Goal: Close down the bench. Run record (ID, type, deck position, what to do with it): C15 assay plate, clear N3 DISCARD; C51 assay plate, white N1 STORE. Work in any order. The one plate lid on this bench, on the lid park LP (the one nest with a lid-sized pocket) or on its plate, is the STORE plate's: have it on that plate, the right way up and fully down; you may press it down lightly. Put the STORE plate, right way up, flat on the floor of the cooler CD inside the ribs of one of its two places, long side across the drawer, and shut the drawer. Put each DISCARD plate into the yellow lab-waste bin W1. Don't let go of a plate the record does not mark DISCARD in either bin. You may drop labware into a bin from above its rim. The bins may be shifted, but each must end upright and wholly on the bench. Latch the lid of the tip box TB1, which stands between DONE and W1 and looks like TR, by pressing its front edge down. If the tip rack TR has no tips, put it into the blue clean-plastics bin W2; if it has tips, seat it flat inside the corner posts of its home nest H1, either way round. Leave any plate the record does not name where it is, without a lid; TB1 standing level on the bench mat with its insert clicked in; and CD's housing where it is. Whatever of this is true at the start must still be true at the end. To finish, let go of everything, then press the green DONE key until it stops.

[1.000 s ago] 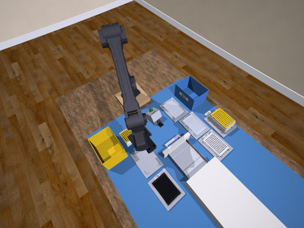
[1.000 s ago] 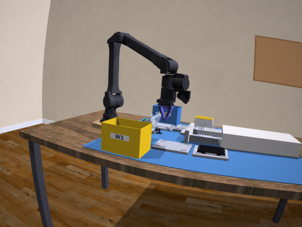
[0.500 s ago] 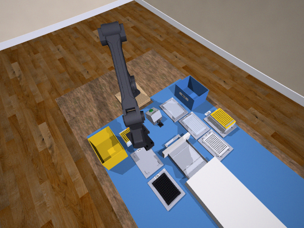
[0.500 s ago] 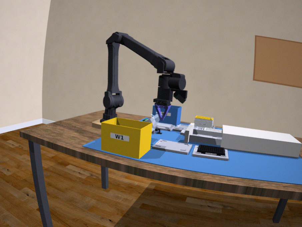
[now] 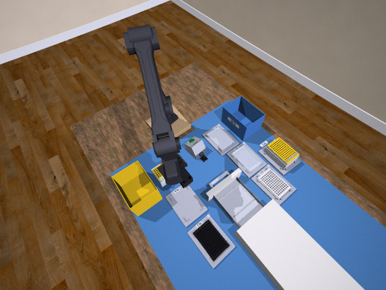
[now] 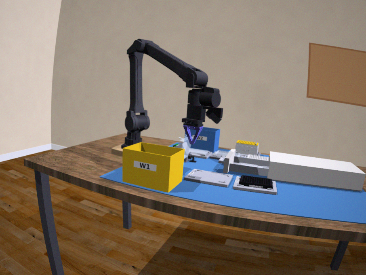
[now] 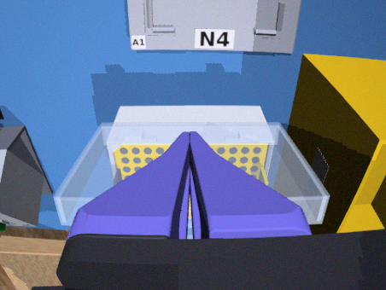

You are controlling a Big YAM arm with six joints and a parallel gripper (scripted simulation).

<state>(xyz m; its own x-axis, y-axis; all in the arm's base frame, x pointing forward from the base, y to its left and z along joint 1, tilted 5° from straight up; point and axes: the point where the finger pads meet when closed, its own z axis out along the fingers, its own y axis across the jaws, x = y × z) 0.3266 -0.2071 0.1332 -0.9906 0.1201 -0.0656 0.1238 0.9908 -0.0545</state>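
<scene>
Now: the tip box lid 30 mm behind my hand and 30 mm below it. From my hand the other things lie so: nest N4: 80 mm ahead, 30 mm to the right, 120 mm below; then green DONE key: 110 mm behind, 200 mm to the left, 60 mm below; then yellow bin W1: 110 mm behind, 140 mm to the right, 90 mm below.
</scene>
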